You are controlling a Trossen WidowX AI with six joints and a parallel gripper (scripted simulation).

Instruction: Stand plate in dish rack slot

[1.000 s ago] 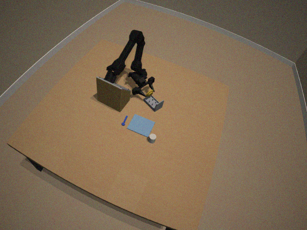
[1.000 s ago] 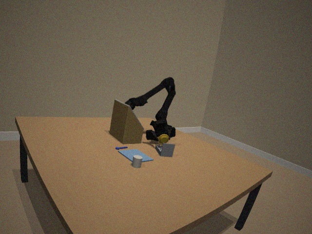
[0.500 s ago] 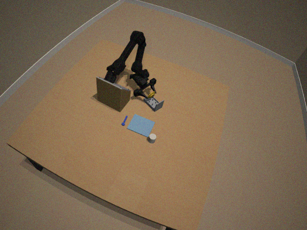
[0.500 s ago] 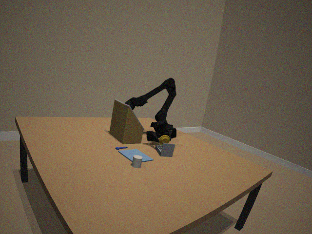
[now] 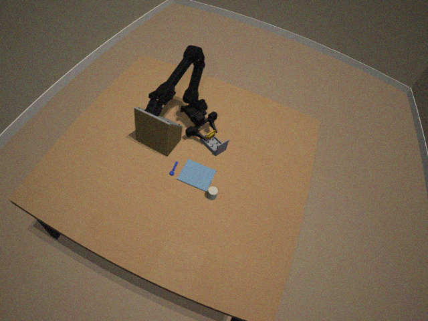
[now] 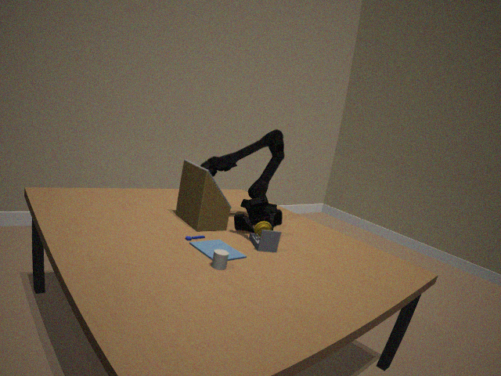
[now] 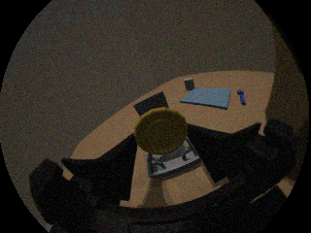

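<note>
My gripper tip is 10 mm past the yellow plate. From my gripper tip the other things lie so: blue spoon: 230 mm to the right, 120 mm behind, 50 mm below; grey dish rack: 30 mm below, 20 mm ahead, 10 mm to the right; light blue mat: 220 mm to the right, 50 mm below, 10 mm behind.
</note>
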